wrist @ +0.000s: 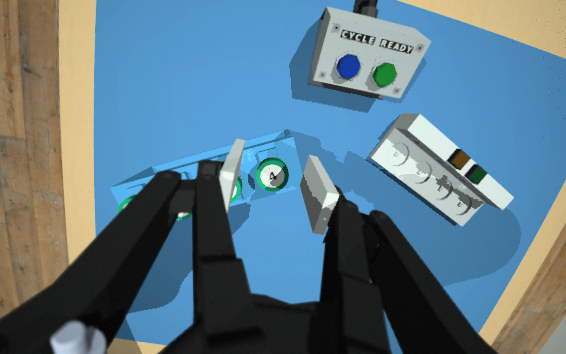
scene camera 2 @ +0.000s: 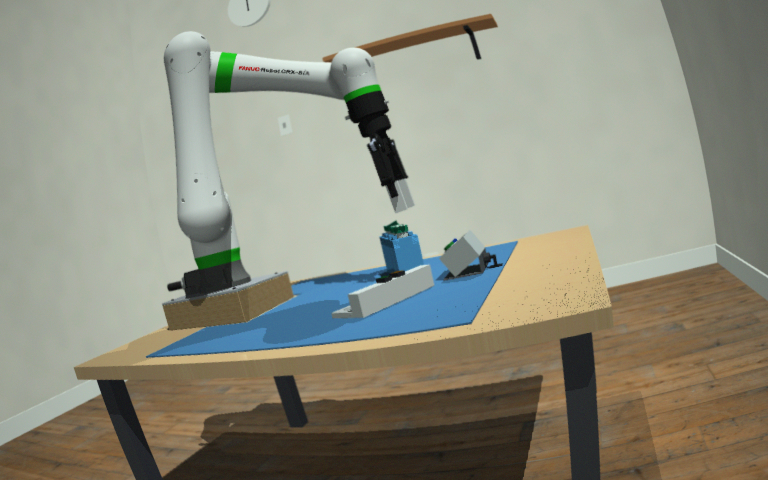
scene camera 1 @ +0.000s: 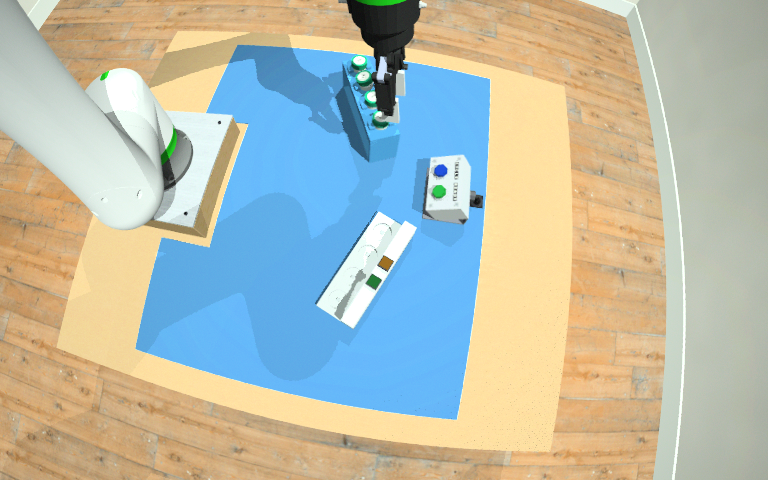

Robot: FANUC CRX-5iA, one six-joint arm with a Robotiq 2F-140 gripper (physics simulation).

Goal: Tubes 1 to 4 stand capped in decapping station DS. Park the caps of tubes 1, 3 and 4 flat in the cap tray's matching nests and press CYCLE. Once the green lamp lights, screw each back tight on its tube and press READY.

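Frame: origin at the arm's base, x left, y back, z up, level; metres.
Seen in the pictures: gripper, fingertip midpoint: (wrist: 273, 164) (scene camera 2: 405, 209) (scene camera 1: 394, 106); arm's base, origin of the base link: (scene camera 2: 224, 287) (scene camera 1: 163, 160).
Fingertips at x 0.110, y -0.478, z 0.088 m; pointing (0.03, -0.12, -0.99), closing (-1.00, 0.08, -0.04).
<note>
Offsets run from my fingertips to a thing's top centre. Level surfaces: height alone.
The blue decapping station DS @(dx +0.069, dy +0.053, dz -0.054 m) (scene camera 1: 384, 149) (scene camera 2: 403, 253) (wrist: 295, 165) holds a row of tubes with green-rimmed white caps. Cap 4 @(dx -0.002, dy +0.022, dz -0.036 m) (scene camera 1: 380, 120) (wrist: 272, 174) is at the end nearest the button box. Cap 3 @(dx +0.046, dy +0.042, dz -0.036 m) (scene camera 1: 371, 98) (wrist: 235, 189) is partly hidden by a finger in the wrist view; caps 2 @(dx +0.092, dy +0.067, dz -0.025 m) (scene camera 1: 363, 78) and 1 @(dx +0.141, dy +0.084, dz -0.036 m) (scene camera 1: 359, 62) follow. My gripper (scene camera 1: 395, 97) (scene camera 2: 403, 198) (wrist: 273, 164) is part open and empty, above cap 4, clear of it. The white cap tray @(dx -0.269, dy +0.014, dz -0.104 m) (scene camera 1: 403, 232) (scene camera 2: 393, 290) (wrist: 429, 135) has empty round nests. Its green lamp @(dx -0.299, dy -0.002, dz -0.104 m) (scene camera 1: 373, 281) (wrist: 476, 174) looks dark.
The grey button box @(dx -0.096, dy -0.128, dz -0.073 m) (scene camera 1: 447, 212) (scene camera 2: 464, 254) (wrist: 367, 65) has a blue CYCLE button @(dx -0.073, dy -0.107, dz -0.082 m) (scene camera 1: 440, 170) (wrist: 348, 66) and a green READY button @(dx -0.118, dy -0.106, dz -0.082 m) (scene camera 1: 438, 191) (wrist: 385, 74). An amber lamp @(dx -0.263, dy -0.019, dz -0.104 m) (scene camera 1: 385, 262) (wrist: 459, 159) is beside the green one. The blue mat @(dz -0.157 m) (scene camera 1: 215, 316) lies beneath.
</note>
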